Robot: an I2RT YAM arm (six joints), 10 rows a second.
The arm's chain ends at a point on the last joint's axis. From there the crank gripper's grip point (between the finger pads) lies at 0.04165 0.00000 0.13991 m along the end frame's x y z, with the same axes.
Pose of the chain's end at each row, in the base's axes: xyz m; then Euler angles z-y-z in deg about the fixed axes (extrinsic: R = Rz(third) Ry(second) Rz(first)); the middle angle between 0 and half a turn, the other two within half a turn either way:
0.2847, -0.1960, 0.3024, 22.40, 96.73, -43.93
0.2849, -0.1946, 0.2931, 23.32, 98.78, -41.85
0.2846, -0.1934, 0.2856, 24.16, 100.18, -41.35
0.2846, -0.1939, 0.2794, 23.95, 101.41, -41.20
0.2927, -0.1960, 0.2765, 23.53, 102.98, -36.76
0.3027, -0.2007, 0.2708, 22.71, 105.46, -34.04
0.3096, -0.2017, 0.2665, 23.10, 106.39, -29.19
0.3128, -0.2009, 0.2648, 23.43, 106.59, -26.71
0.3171, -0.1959, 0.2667, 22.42, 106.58, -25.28
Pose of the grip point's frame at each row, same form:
0.3925, -0.2778, 0.2478, 22.40, 96.73, -43.93
0.3945, -0.2707, 0.2339, 23.32, 98.78, -41.85
0.3942, -0.2671, 0.2235, 24.16, 100.18, -41.35
0.3933, -0.2666, 0.2144, 23.95, 101.41, -41.20
0.4050, -0.2591, 0.2079, 23.53, 102.98, -36.76
0.4150, -0.2571, 0.1965, 22.71, 105.46, -34.04
0.4253, -0.2476, 0.1903, 23.10, 106.39, -29.19
0.4303, -0.2415, 0.1882, 23.43, 106.59, -26.71
0.4352, -0.2341, 0.1899, 22.42, 106.58, -25.28

